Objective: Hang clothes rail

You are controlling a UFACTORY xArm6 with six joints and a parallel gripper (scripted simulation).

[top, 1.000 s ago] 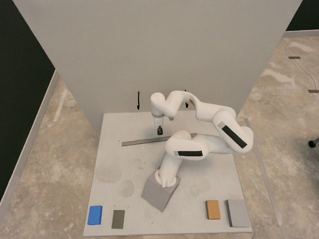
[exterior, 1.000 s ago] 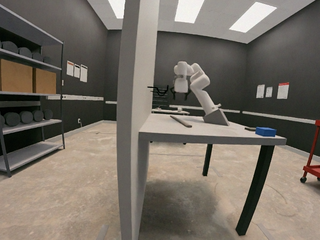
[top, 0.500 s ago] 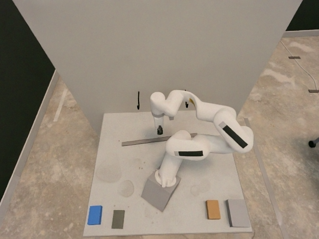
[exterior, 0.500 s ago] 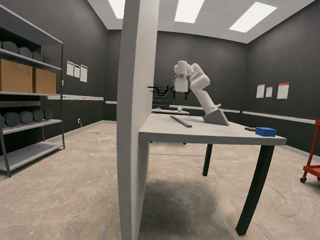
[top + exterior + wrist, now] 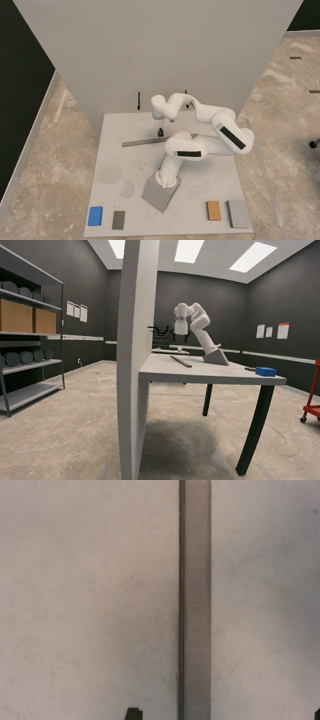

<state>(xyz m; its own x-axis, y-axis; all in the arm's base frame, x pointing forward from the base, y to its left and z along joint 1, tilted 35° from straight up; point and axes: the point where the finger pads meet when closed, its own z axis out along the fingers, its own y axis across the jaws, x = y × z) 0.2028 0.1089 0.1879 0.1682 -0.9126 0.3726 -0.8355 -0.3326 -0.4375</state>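
Now: the clothes rail 15 cm below my hand. From my hand the other things lie so: orange block (42 cm behind, 32 cm to the right, 13 cm below); dark grey block (50 cm behind, 19 cm to the left, 15 cm below); wall panel (27 cm ahead, 27 cm above).
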